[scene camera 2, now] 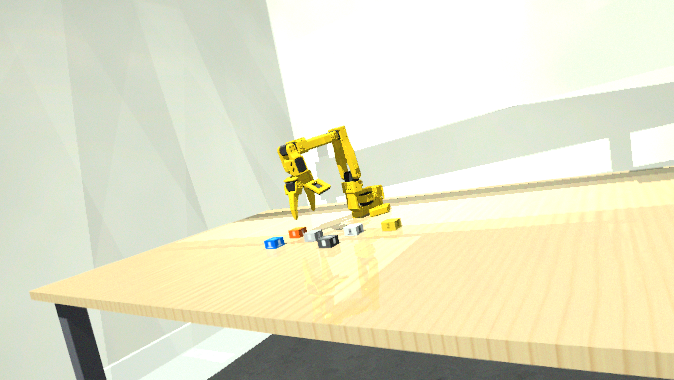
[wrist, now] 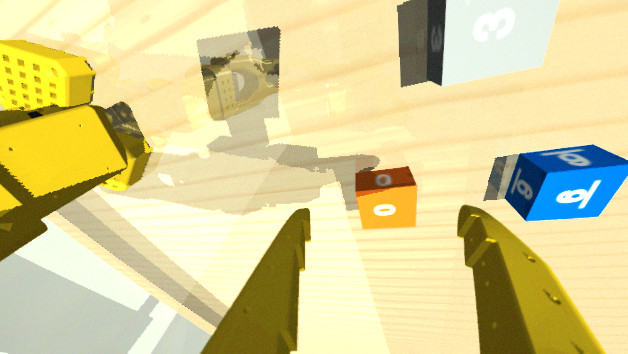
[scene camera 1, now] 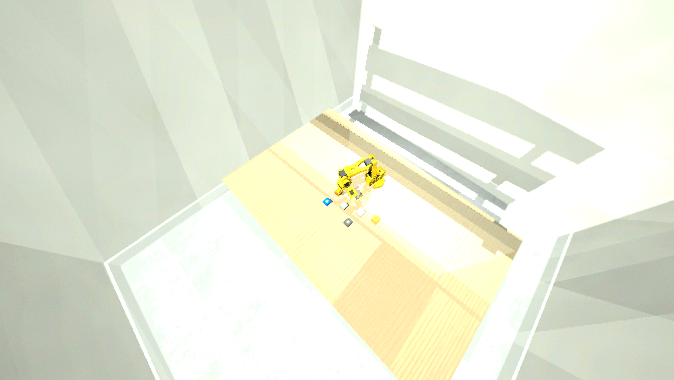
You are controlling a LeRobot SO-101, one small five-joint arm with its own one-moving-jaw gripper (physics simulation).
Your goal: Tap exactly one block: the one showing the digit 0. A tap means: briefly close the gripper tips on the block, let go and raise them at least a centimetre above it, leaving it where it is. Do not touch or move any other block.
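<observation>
The orange block (scene camera 1: 338, 192) (scene camera 2: 297, 232) (wrist: 387, 206) showing the digit 0 stands on the table (scene camera 2: 450, 280). In the wrist view it shows beyond the jaw tips, in the gap between them. My gripper (scene camera 2: 304, 214) (wrist: 384, 217) is open, with a wide gap between its two jaws, and nothing is held. In scene camera 2 the tips hang above the table, a little above the orange block and apart from it. In scene camera 1 the tips are too small to make out.
A blue block (scene camera 1: 327, 201) (scene camera 2: 274, 243) (wrist: 570, 187) marked with an underlined digit is near the orange one. A grey block (scene camera 1: 344, 205) (scene camera 2: 313, 235) (wrist: 500, 40) shows 3. A dark block (scene camera 1: 348, 222) (scene camera 2: 328, 241), a white block (scene camera 1: 360, 213) (scene camera 2: 353, 229) and a yellow block (scene camera 1: 375, 219) (scene camera 2: 391, 224) stand further along.
</observation>
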